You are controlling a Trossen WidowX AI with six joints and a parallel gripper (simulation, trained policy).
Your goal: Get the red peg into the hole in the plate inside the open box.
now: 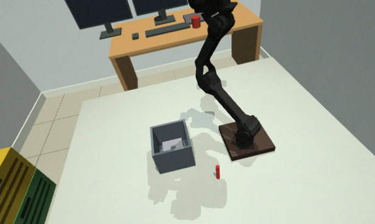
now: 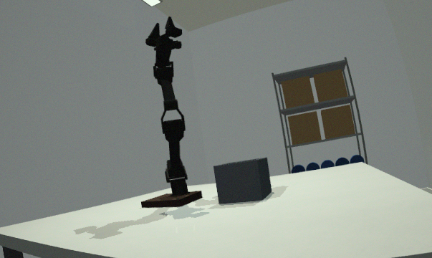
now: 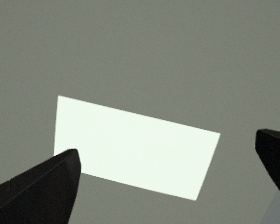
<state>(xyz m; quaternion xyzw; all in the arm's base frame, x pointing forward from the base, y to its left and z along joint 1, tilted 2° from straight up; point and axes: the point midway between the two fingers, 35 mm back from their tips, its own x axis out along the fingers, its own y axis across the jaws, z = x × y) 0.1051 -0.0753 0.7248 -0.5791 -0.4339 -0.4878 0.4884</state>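
Now: the red peg 750 mm below my gripper tip, 230 mm to the left of it and 40 mm ahead of it. Also, from my gripper tip: pale plate: 740 mm below, 220 mm ahead, 90 mm to the left.
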